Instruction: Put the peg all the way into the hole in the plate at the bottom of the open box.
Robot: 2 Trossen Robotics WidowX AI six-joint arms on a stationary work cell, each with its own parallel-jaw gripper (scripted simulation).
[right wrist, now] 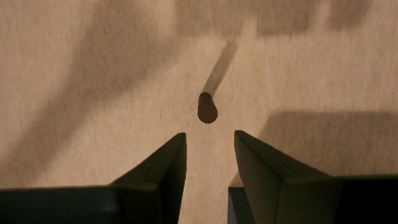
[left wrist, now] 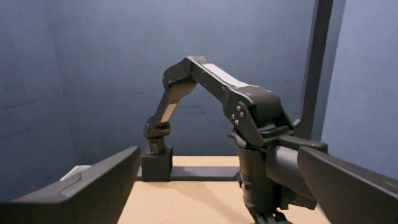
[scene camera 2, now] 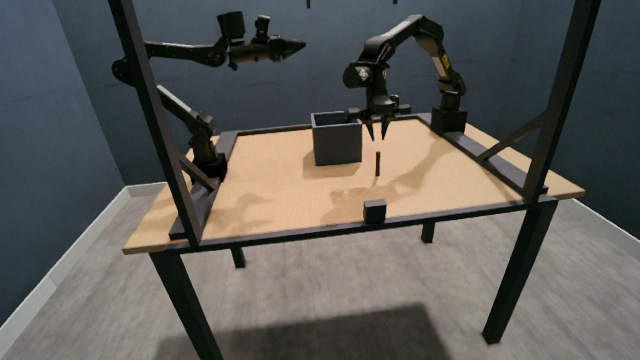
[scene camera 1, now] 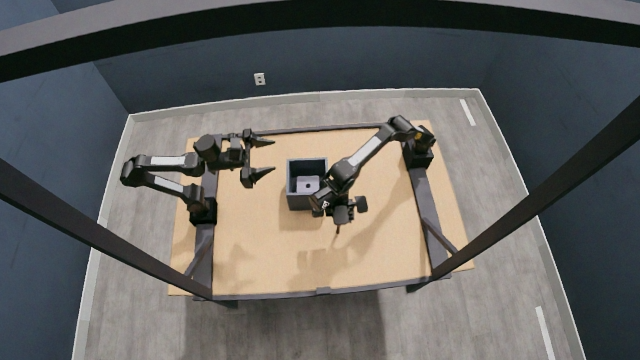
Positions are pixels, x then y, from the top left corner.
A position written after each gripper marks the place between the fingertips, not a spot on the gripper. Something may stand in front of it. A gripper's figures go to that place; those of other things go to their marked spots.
Labels:
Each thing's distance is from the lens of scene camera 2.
left gripper (scene camera 2: 304, 43): 0.90 m
right gripper (scene camera 2: 378, 140): 0.89 m
grey box (scene camera 2: 334, 144): 0.97 m

